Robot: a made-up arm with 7 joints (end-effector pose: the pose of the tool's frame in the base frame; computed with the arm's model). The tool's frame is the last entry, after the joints.
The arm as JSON. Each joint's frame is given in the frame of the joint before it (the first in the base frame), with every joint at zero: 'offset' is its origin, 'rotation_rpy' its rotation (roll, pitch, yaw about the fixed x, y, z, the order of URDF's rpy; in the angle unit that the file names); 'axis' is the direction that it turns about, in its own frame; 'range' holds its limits. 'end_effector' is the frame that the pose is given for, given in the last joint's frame.
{
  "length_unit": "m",
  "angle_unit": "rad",
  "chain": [
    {
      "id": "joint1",
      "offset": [
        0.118,
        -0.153,
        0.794
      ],
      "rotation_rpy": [
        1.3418,
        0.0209,
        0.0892
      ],
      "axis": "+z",
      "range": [
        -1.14,
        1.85
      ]
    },
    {
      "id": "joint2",
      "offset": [
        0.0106,
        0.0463,
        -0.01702
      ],
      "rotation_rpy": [
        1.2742,
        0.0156,
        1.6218
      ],
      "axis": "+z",
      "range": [
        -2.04,
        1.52
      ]
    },
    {
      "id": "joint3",
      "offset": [
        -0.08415,
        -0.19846,
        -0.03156
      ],
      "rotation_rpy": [
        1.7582,
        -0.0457,
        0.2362
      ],
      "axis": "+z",
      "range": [
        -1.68,
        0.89
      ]
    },
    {
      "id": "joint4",
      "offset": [
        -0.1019,
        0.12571,
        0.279
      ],
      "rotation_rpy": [
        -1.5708,
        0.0,
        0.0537
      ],
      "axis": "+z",
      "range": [
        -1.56,
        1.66
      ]
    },
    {
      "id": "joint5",
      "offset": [
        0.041,
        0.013,
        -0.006
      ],
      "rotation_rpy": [
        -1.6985,
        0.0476,
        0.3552
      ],
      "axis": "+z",
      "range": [
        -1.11,
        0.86
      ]
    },
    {
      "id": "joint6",
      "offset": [
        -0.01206,
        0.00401,
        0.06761
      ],
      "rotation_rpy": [
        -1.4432,
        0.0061,
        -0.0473
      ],
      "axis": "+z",
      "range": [
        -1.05,
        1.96
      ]
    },
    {
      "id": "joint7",
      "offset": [
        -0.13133,
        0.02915,
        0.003
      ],
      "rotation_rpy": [
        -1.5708,
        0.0,
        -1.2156
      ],
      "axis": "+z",
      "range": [
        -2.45,
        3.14
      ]
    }
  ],
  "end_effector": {
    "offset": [
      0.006,
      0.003,
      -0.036
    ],
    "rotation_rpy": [
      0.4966,
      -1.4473,
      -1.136
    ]
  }
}
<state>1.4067 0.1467 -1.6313 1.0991 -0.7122 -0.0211 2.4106</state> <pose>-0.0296 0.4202 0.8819 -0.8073 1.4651 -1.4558</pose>
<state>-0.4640 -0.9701 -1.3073 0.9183 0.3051 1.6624 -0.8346</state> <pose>0.2624 -0.0985 0.3451 0.4215 1.3324 1.8658</pose>
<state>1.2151 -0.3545 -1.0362 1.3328 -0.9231 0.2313 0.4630</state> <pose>0.3745 0.3738 0.7625 0.6878 -2.3652 -0.4246</pose>
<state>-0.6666 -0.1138 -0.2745 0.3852 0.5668 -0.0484 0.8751</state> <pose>0.2219 0.2712 0.3446 -1.0852 -1.1522 -1.5530</pose>
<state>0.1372 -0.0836 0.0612 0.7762 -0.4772 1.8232 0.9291</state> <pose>0.2828 0.1642 0.4136 -1.1885 -2.0356 0.0051</pose>
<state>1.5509 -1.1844 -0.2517 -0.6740 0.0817 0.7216 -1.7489</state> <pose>0.4520 -0.1465 0.8890 -1.0174 -0.2010 0.7892</pose>
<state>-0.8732 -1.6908 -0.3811 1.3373 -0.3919 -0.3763 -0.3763</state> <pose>-0.2932 -0.3504 0.5124 -2.6131 0.1286 -0.5320</pose>
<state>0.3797 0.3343 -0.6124 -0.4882 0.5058 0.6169 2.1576</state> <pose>0.3372 0.2255 0.9000 -1.1755 -2.6476 -0.3953</pose>
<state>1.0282 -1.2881 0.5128 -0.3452 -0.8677 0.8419 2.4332</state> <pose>0.3328 -0.2243 0.5266 -1.1499 -0.1500 0.4315</pose>
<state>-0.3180 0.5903 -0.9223 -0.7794 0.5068 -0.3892 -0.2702</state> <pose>0.4585 0.2565 0.9082 0.5872 0.5677 2.7412</pose>
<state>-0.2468 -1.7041 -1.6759 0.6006 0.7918 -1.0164 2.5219</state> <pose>0.0089 -0.1468 0.3161 1.9573 -1.1611 1.1457</pose>
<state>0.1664 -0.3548 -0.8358 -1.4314 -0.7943 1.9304 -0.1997</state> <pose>0.1382 0.2685 0.7616 1.0205 0.8800 -0.8659</pose>
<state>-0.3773 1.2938 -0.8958 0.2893 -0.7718 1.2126 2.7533</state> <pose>0.4347 0.1825 1.0044 0.3788 -1.8817 0.2791</pose>
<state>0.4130 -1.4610 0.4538 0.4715 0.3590 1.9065 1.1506</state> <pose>0.1611 -0.4349 0.5258 2.3748 0.6838 -1.0770</pose>
